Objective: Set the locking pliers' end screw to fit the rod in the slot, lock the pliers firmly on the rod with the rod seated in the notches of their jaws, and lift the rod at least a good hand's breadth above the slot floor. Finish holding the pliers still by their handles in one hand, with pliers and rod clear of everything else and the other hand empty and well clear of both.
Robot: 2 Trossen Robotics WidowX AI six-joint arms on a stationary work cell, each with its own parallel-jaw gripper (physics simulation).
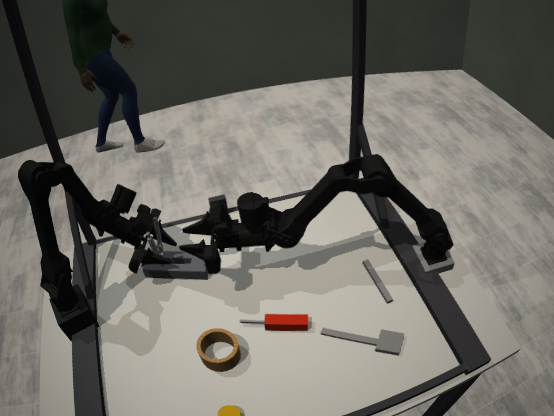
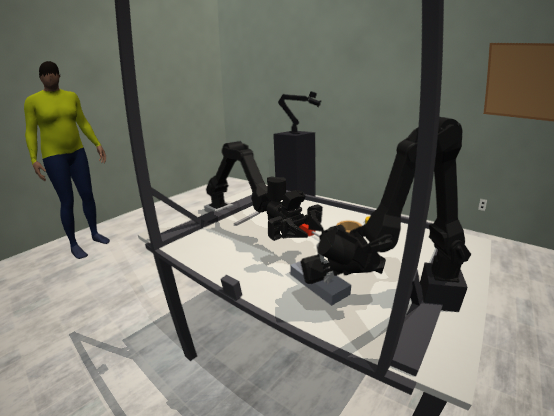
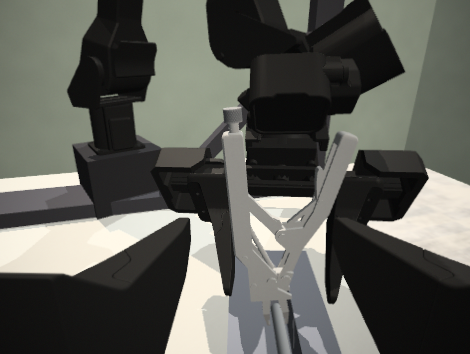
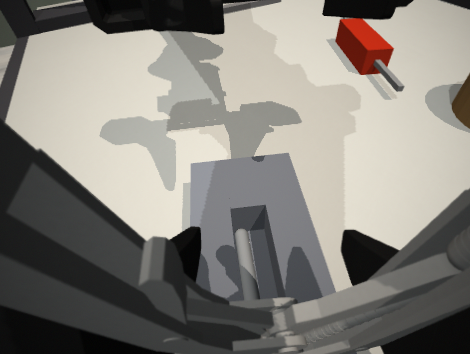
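Where they show: left gripper, between the fingertips: (image 1: 181, 239) (image 2: 315, 233) (image 3: 262, 229) (image 4: 307, 10); right gripper, between the fingertips: (image 1: 173, 253) (image 2: 319, 263) (image 3: 278, 298) (image 4: 271, 238); left arm's base, origin of its link: (image 1: 433, 254) (image 2: 218, 205); right arm's base, origin of its link: (image 1: 67, 304) (image 2: 445, 274) (image 3: 116, 146).
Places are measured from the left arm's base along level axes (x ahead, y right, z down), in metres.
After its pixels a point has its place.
The silver locking pliers (image 1: 157, 235) @(x 0.718, y 0.171, z -0.086 m) (image 3: 240, 210) @(x 0.721, y 0.124, z -0.082 m) (image 4: 350, 310) @(x 0.725, y 0.141, z -0.078 m) stand upright with handles spread. Their knurled end screw (image 3: 232, 116) @(x 0.724, y 0.119, z -0.142 m) tops one handle. Their jaws are at the rod (image 3: 281, 330) @(x 0.705, y 0.154, z 0.012 m) (image 4: 246, 260) @(x 0.666, y 0.146, z 0.012 m) in the slot of the grey block (image 1: 175, 272) @(x 0.690, y 0.110, z -0.001 m) (image 2: 320, 285) @(x 0.721, y 0.184, z -0.007 m) (image 4: 240, 185) @(x 0.625, y 0.135, z -0.007 m); whether it sits in the notches is unclear. My right gripper (image 1: 171, 253) @(x 0.684, y 0.140, z -0.041 m) (image 3: 278, 298) @(x 0.684, y 0.140, z -0.041 m) is open, its fingers on either side of the pliers. My left gripper (image 1: 183, 239) @(x 0.649, y 0.116, z -0.113 m) (image 3: 262, 229) @(x 0.649, y 0.116, z -0.113 m) is open and empty, facing the pliers, apart from them.
A red-handled screwdriver (image 1: 286, 322) @(x 0.439, y -0.101, z -0.003 m) (image 4: 365, 47) @(x 0.474, y -0.068, z -0.002 m), a brown ring (image 1: 220, 362) @(x 0.605, y -0.192, z -0.022 m), a grey flat-headed tool (image 1: 390, 342) @(x 0.215, y -0.218, z 0.013 m), a grey bar (image 1: 377, 281) @(x 0.185, y -0.027, z 0.017 m) and a yellow object (image 1: 229, 411) @(x 0.608, y -0.309, z 0.008 m) lie on the table. Dark frame posts (image 1: 359, 75) @(x 0.125, y 0.353, z -0.375 m) (image 2: 430, 75) @(x 0.975, y 0.314, z -0.504 m) rise at the table's edges.
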